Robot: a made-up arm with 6 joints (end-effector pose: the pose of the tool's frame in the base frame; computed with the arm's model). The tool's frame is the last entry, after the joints. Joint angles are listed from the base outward.
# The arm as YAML. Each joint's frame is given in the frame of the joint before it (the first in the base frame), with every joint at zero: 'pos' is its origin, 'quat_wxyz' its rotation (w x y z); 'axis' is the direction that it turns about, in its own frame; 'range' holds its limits. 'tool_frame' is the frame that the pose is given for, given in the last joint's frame.
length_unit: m
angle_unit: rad
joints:
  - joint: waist
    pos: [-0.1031, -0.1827, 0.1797]
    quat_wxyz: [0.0, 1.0, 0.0, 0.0]
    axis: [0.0, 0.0, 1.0]
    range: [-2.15, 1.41]
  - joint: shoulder
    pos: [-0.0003, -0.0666, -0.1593]
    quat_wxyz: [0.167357, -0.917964, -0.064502, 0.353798]
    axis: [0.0, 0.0, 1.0]
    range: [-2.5, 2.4]
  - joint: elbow
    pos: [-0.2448, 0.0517, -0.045]
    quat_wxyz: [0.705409, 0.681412, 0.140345, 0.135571]
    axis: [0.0, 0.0, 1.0]
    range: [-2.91, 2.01]
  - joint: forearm
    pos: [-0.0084, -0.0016, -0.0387]
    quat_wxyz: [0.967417, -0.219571, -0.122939, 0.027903]
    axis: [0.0, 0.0, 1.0]
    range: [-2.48, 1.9]
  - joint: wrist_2
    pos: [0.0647, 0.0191, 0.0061]
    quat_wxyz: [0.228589, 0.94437, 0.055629, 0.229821]
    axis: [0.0, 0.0, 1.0]
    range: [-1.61, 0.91]
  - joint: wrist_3
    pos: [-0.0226, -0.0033, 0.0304]
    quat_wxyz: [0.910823, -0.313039, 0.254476, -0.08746]
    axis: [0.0, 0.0, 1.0]
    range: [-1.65, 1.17]
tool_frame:
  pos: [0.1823, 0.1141, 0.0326]
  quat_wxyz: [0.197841, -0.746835, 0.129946, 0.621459]
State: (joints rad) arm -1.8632 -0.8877 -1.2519 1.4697 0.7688 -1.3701
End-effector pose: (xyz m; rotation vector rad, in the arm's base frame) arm -0.3716 -0.1719 0.5732 -2.3568 1.5392 -1.2090
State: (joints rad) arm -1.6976 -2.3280 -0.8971 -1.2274 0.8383 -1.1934
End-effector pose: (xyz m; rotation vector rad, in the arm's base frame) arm -0.4934 0.0051 0.3455 0.6817 0.8650 -0.5340
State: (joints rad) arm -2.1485 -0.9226 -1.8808 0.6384 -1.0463 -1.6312
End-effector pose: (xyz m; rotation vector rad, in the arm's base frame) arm -0.5618 -0.4205 0.4617 -1.4739 0.1877 -0.9819
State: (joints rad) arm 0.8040 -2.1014 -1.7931 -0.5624 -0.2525 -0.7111
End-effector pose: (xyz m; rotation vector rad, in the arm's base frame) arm 0.2942 -0.2025 0.2917 0.8505 -1.4946 -1.8469
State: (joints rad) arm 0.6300 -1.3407 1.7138 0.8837 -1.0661 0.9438
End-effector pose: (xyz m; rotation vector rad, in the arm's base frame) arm 0.0786 0.2698 0.3314 1.2915 0.1255 -1.8485
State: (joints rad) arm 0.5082 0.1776 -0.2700 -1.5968 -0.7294 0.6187
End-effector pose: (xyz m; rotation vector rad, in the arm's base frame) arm -0.1828 -0.1690 0.1049 -0.5520 -1.8501 -0.5943
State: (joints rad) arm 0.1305 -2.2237 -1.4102 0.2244 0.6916 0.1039
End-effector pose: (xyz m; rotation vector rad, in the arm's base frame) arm -0.0082 0.0193 0.3661 -0.2387 -0.0494 -2.2017
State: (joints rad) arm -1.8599 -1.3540 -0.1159 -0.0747 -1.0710 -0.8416
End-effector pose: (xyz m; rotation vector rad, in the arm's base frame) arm -0.3728 -0.1531 0.6170 -1.1724 2.2434 -1.4085
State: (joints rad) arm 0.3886 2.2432 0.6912 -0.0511 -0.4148 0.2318
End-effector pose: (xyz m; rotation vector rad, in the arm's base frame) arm -0.1145 -0.3217 0.4854 -1.9517 1.2380 -0.8384
